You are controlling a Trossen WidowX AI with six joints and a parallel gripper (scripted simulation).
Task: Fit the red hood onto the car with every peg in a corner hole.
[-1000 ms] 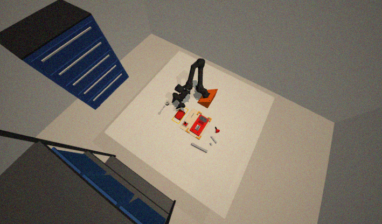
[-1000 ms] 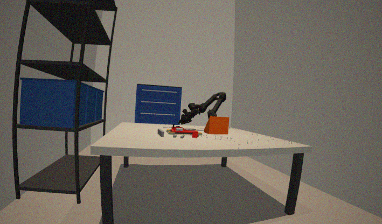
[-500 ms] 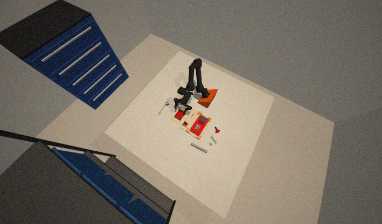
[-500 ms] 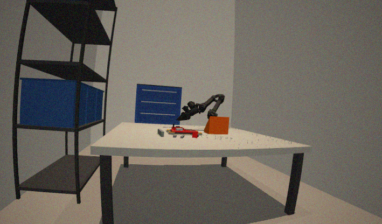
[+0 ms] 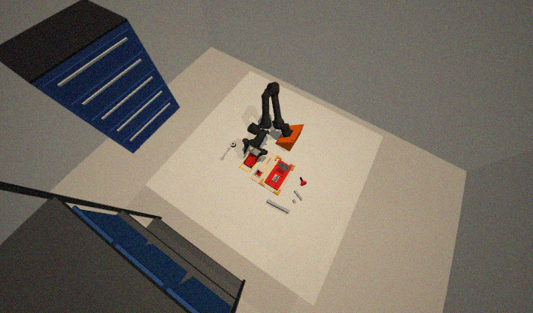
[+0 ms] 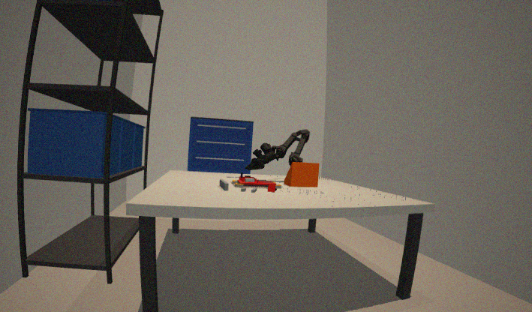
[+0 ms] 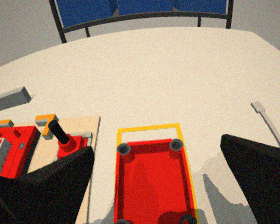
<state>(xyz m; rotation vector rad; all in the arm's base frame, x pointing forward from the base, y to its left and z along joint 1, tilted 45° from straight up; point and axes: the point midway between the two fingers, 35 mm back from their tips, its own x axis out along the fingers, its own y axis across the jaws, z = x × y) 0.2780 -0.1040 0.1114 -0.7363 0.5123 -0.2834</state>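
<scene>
Right now my gripper tip is 7 cm above the red hood, 1 cm to the right of it and 1 cm past it. The rest, counted from my gripper tip: grey engine block (23 cm to the left, 5 cm below, 3 cm ahead); wrench-like tool (19 cm to the right, 7 cm below, 3 cm ahead).
</scene>
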